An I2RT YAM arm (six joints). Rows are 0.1 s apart.
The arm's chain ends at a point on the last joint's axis. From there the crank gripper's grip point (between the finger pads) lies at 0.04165 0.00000 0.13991 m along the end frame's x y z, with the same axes.
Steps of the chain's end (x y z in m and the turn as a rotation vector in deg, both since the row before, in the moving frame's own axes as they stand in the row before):
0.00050 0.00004 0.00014 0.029 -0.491 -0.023
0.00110 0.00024 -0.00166 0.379 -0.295 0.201
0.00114 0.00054 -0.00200 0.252 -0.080 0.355
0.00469 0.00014 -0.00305 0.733 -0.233 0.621
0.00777 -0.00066 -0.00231 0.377 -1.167 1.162
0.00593 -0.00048 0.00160 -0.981 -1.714 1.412
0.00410 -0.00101 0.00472 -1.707 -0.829 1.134
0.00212 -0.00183 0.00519 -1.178 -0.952 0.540
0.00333 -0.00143 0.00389 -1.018 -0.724 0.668
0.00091 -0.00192 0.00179 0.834 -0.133 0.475
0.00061 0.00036 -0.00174 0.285 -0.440 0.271
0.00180 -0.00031 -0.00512 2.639 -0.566 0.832
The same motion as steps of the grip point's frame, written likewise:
-0.00070 -0.00005 0.00049 0.029 -0.491 -0.023
0.00038 -0.00054 -0.00145 0.379 -0.295 0.201
0.00095 0.00018 -0.00194 0.252 -0.080 0.355
0.00413 -0.00120 -0.00289 0.733 -0.233 0.621
0.00491 -0.00077 -0.00149 0.377 -1.167 1.162
0.00169 0.00290 0.00275 -0.981 -1.714 1.412
0.00202 0.00397 0.00523 -1.707 -0.829 1.134
-0.00023 0.00143 0.00583 -1.178 -0.952 0.540
0.00154 0.00154 0.00438 -1.018 -0.724 0.668
0.00059 -0.00361 0.00187 0.834 -0.133 0.475
-0.00046 -0.00014 -0.00143 0.285 -0.440 0.271
0.00046 -0.00617 -0.00485 2.639 -0.566 0.832

